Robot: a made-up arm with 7 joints.
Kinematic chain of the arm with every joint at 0, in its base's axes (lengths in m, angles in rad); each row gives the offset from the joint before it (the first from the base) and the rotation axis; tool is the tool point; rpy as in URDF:
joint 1: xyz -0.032 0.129 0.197 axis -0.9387 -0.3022 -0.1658
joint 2: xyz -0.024 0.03 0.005 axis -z
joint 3: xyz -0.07 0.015 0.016 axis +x
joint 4: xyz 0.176 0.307 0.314 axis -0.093 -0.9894 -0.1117
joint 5: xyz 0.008 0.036 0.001 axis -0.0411 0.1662 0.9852
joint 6: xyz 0.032 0.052 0 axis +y
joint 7: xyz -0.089 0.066 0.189 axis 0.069 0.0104 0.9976
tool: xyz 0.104 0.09 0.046 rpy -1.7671 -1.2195 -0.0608
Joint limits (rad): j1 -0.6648..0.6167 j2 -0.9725..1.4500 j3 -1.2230..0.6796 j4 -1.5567..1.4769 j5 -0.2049..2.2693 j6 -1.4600..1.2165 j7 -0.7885..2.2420
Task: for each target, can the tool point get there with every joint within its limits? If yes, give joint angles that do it. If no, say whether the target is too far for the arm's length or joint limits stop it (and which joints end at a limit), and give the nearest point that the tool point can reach.
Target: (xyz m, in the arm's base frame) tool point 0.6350 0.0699 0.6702
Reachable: yes | joints -0.4527 0.9916 0.1703 -0.3560 0.3397 0.8441 0.2719
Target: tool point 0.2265 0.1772 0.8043
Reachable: yes | joints -0.1807 -0.0934 0.1359 -1.0297 1.9122 -0.2932 1.0912
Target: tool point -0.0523 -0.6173 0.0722
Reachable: no: joint limits stop it (at a limit: joint 1, joint 2, joint 3, joint 4, joint 5) | nearest point 0.0377 -0.4307 0.2888 | short by 0.300 m
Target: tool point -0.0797 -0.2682 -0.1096
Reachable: no: joint limits stop it (at a limit: joint 2, joint 3, joint 4, joint 6) | nearest point 0.1155 -0.1516 -0.0332 | short by 0.240 m
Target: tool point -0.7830 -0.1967 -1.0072
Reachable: no: too far | nearest point -0.4457 0.1531 -0.5074 | short by 0.697 m
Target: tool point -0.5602 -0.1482 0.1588
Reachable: no: joint limits stop it (at a limit: joint 1, joint 2, joint 4, joint 5) | nearest point -0.5046 0.0892 0.3092 | short by 0.286 m
